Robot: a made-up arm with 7 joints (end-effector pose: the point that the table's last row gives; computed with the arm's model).
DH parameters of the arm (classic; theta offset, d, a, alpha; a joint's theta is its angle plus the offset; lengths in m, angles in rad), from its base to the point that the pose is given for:
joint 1: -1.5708 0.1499 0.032 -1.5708
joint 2: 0 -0.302 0.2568 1.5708
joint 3: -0.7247 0 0.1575 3.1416
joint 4: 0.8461 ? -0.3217 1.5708
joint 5: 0 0.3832 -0.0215 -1.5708
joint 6: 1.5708 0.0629 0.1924 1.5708
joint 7: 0 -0.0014 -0.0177 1.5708
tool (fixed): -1.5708 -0.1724 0 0
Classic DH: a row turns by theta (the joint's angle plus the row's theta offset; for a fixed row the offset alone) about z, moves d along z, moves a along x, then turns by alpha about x.
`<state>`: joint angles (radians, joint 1 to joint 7).
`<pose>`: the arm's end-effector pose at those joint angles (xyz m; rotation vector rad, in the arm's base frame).
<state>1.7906 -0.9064 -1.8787 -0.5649 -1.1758 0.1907 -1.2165</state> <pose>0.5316 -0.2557 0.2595 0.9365 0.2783 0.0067</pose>
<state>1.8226 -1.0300 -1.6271 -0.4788 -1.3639 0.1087 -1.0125</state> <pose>0.4799 -0.2855 0.3086 0.5509 0.3662 0.1356</pose>
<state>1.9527 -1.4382 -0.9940 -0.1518 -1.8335 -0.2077 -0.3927</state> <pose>0.3112 -0.4086 0.5508 -0.3894 0.4013 0.4282</pose>
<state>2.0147 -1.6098 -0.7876 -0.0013 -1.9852 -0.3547 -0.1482</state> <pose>0.2288 -0.4550 0.6412 -0.6516 0.3637 0.5420</pose>
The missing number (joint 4, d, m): 0.1362
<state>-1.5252 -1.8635 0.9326 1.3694 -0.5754 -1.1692 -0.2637</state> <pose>-0.0712 0.3530 0.8849 -0.2081 1.4930 -1.2672</pose>
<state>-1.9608 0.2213 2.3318 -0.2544 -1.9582 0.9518 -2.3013</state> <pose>0.1902 0.1960 -0.2530 0.6193 0.1146 -1.1809</pose>
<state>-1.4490 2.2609 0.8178 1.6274 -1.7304 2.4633 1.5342</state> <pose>0.6000 0.4695 -0.4278 -0.2497 1.6172 0.9711</pose>
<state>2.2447 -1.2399 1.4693 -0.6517 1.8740 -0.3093 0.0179</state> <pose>0.2262 -0.2012 -0.0839 -0.6223 -0.7832 -2.0115</pose>
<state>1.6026 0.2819 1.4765 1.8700 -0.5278 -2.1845 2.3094</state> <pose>0.8702 -0.0359 -0.1525 0.6878 -2.1663 1.6254</pose>
